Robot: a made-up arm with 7 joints.
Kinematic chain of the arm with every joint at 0, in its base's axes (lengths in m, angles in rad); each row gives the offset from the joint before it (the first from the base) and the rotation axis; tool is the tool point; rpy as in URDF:
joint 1: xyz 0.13 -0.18 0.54 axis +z
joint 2: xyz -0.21 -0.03 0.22 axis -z
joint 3: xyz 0.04 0 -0.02 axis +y
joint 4: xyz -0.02 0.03 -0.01 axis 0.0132 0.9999 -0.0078
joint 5: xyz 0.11 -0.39 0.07 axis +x
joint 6: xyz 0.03 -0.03 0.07 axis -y
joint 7: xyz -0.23 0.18 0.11 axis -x
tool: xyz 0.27 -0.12 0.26 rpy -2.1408 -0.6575 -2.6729
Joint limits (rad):
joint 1: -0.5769..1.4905
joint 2: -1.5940..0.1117
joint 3: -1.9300..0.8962
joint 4: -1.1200..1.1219
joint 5: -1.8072..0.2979
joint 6: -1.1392..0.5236
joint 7: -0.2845..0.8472
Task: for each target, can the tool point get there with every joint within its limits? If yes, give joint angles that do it. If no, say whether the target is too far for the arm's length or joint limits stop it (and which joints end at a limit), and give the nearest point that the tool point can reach.
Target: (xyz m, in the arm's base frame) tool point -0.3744 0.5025 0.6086
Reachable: no: joint limits stop it (at a limit: joint 2, joint 4, joint 5) | nearest point -0.2361 0.3153 0.6453 | short by 0.236 m
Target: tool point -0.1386 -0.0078 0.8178
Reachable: yes | joints -0.4101 -0.5375 -0.7392 -0.2558 -1.1055 0.3575 0.5033
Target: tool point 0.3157 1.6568 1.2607
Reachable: no: too far | nearest point 0.1904 0.4174 0.9192 | short by 1.292 m
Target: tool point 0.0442 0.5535 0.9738
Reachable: no: joint limits stop it (at a limit: joint 2, joint 3, joint 5) | nearest point 0.0607 0.4128 0.9318 | short by 0.148 m
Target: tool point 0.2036 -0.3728 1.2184
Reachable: yes | joints 1.1254 -0.5773 -0.1462 -0.1475 -0.3286 0.1720 0.1787
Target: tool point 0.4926 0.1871 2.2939
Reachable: no: too far | nearest point 0.3295 -0.0829 1.3525 | short by 0.993 m
